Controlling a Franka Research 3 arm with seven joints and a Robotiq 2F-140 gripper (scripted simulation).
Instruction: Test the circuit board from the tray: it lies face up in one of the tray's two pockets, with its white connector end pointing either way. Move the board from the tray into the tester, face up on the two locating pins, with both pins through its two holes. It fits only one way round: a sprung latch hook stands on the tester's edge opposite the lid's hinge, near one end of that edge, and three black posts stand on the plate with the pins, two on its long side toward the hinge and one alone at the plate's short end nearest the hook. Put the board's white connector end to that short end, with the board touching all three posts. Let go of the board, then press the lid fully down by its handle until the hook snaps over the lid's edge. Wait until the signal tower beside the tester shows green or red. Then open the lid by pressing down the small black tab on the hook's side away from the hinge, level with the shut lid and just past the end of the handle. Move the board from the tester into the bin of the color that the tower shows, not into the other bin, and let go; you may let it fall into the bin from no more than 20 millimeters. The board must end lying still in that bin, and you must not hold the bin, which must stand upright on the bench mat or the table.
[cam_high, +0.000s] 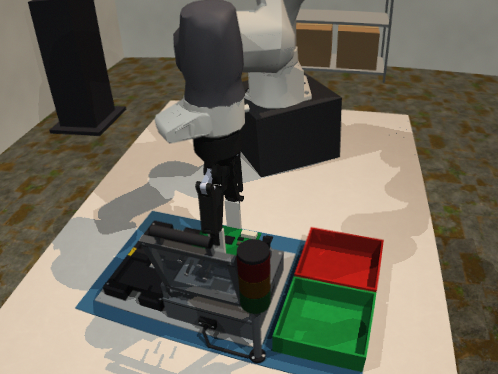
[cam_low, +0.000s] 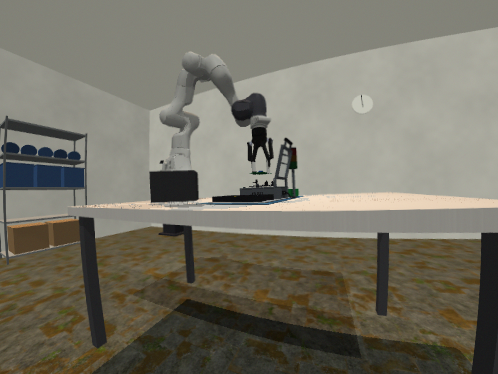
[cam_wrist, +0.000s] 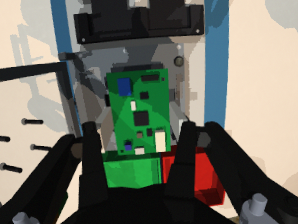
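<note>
Right now my hand is 20 mm above the green circuit board. Also, from my hand: green bin 190 mm to the left, 140 mm below, 70 mm ahead; tester plate 80 mm below, 10 mm to the left, 10 mm ahead; clear lid 120 mm ahead, 30 mm above, 20 mm to the right.
</note>
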